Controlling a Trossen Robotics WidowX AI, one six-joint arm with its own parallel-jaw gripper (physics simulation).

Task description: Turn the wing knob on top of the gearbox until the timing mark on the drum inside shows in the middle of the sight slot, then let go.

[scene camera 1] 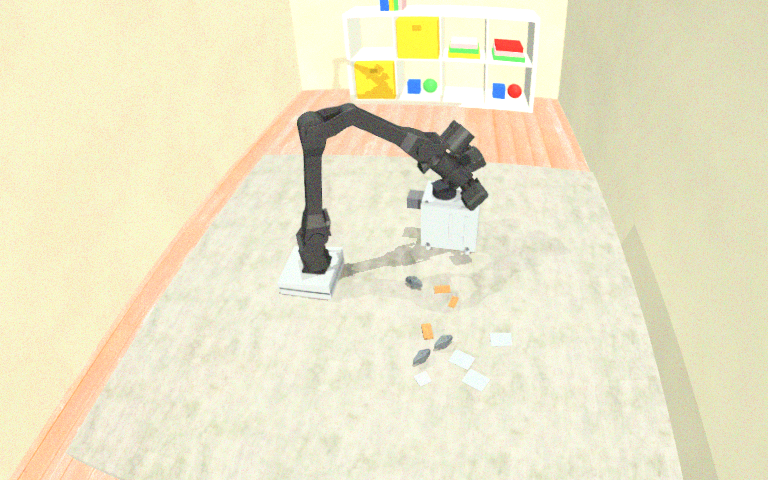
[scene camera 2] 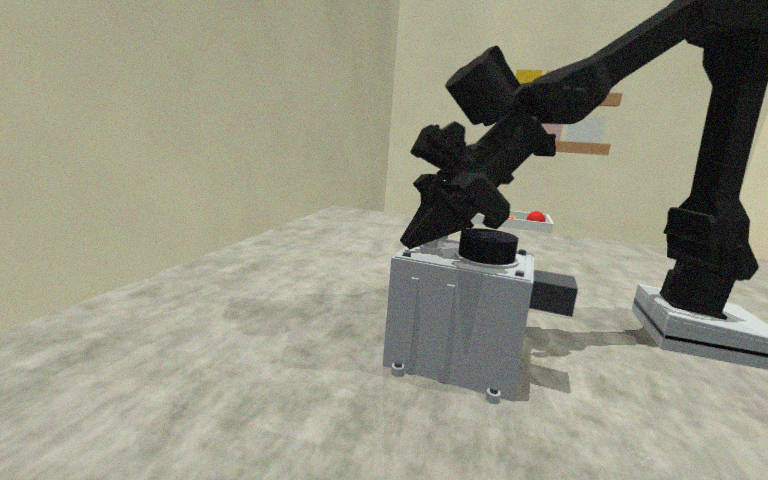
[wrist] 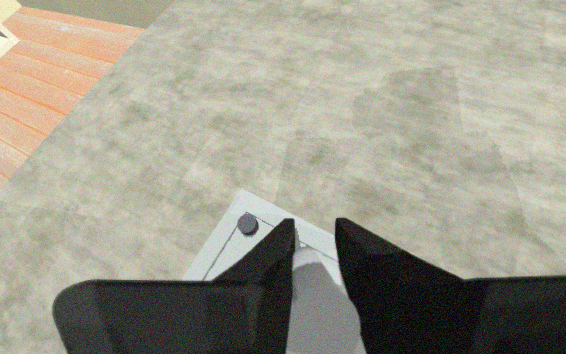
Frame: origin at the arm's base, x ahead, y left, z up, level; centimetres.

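Seen in the pictures: gripper, fingertip midpoint: (scene camera 2: pixel 404 245) (wrist: pixel 314 228); arm's base, origin of the base link: (scene camera 1: pixel 317 264) (scene camera 2: pixel 690 305).
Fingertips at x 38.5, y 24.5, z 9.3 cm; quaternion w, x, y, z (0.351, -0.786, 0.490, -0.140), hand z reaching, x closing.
Observation:
Pixels of each thing's top centre, then the offset from my fingertips to it. "pt": a spot on its surface instead.
- gearbox, middle of its top: (scene camera 2: pixel 490 229) (scene camera 1: pixel 444 183) dx -9.6, dy -1.6, dz +3.1 cm
- wing knob, surface spot: (wrist: pixel 322 305) pt dx -2.4, dy -1.6, dz +2.7 cm
- black round cap, surface spot: (scene camera 2: pixel 488 247) pt dx -9.8, dy +1.6, dz +1.7 cm
- dark block, surface spot: (scene camera 2: pixel 553 293) pt dx -17.1, dy +0.7, dz -2.5 cm
The gearbox (scene camera 1: pixel 450 229) (scene camera 2: pixel 458 328) is a light grey box standing on the mat. The wing knob (scene camera 2: pixel 438 244) (wrist: pixel 322 305) is light grey and stands on its top. My gripper (scene camera 2: pixel 406 243) (wrist: pixel 314 228) is low over the top, shut on the wing knob, with one finger on each side of it in the wrist view. The fingers hide most of the knob in scene camera 2. In scene camera 1 the gripper covers the knob. The sight slot, the drum and its timing mark do not show in any view.
A black round cap (scene camera 1: pixel 444 191) (scene camera 2: pixel 488 247) stands on the gearbox top beside the knob. A dark block (scene camera 1: pixel 414 199) (scene camera 2: pixel 553 293) juts from its side. Grey lumps (scene camera 1: pixel 443 341), orange pieces (scene camera 1: pixel 441 289) and white tiles (scene camera 1: pixel 476 379) lie on the mat. A tray (scene camera 2: pixel 532 225) holds a red ball.

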